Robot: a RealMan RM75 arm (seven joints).
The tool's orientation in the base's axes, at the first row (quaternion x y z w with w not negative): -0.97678 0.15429 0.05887 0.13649
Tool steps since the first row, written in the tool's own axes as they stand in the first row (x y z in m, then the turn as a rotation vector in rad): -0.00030 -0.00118 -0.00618 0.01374 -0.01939 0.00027; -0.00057 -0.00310 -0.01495 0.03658 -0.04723 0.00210; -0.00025 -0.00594 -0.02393 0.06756 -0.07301 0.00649; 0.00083 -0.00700 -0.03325 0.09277 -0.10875 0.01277; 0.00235 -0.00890 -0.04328 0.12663 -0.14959 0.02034; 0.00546 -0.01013 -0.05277 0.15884 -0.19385 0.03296; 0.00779 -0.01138 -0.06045 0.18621 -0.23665 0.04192; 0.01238 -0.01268 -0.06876 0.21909 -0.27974 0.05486; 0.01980 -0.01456 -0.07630 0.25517 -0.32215 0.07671; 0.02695 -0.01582 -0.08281 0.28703 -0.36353 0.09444; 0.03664 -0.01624 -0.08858 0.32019 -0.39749 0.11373; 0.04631 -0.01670 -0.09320 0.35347 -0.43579 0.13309
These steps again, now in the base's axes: 0.00054 -0.00059 0.00625 0.01913 0.01390 0.00240; 0.00153 -0.00126 0.01515 0.04943 0.03338 0.00398; 0.00339 -0.00131 0.02439 0.08658 0.04938 0.00132; 0.00543 -0.00330 0.03339 0.12131 0.07669 0.00024; 0.00820 -0.00485 0.04321 0.16573 0.10655 -0.00217; 0.01222 -0.00732 0.05210 0.20932 0.14146 -0.00829; 0.01538 -0.00903 0.05938 0.24813 0.17537 -0.01052; 0.02074 -0.01151 0.06693 0.29196 0.20911 -0.01735; 0.02890 -0.01406 0.07344 0.33794 0.24385 -0.03337; 0.03654 -0.01680 0.07885 0.37991 0.27767 -0.04504; 0.04625 -0.02082 0.08294 0.42063 0.30478 -0.06025; 0.05588 -0.02448 0.08595 0.46285 0.33585 -0.07446
